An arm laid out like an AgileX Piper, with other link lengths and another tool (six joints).
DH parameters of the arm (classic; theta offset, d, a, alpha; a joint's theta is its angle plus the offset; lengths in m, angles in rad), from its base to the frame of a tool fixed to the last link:
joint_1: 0 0.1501 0 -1.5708
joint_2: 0.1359 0 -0.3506 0
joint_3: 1.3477 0 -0.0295 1.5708
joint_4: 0 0.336 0 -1.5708
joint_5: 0 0 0 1.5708
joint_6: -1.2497 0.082 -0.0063 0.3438
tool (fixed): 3.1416 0.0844 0 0
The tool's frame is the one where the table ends.
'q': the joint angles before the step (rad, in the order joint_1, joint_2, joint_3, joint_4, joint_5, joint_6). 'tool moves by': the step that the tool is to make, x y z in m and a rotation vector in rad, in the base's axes. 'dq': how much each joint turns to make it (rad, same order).
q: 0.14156 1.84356 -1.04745 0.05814 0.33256 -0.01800
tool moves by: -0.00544 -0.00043 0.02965 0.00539 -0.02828 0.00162
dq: 0.00000 -0.06484 -0.00001 0.00005 0.03615 -0.00001
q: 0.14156 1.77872 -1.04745 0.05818 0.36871 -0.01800
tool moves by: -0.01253 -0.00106 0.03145 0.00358 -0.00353 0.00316
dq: 0.00000 -0.07786 -0.00001 0.00072 0.07399 -0.00001
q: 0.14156 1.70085 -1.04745 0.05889 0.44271 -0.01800
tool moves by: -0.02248 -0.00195 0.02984 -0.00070 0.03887 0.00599
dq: 0.00001 -0.08882 -0.00001 0.00116 0.12763 0.00001
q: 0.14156 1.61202 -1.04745 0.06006 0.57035 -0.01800
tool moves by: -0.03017 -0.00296 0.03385 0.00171 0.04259 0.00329
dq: 0.00001 -0.10553 0.00001 0.00190 0.14754 0.00472
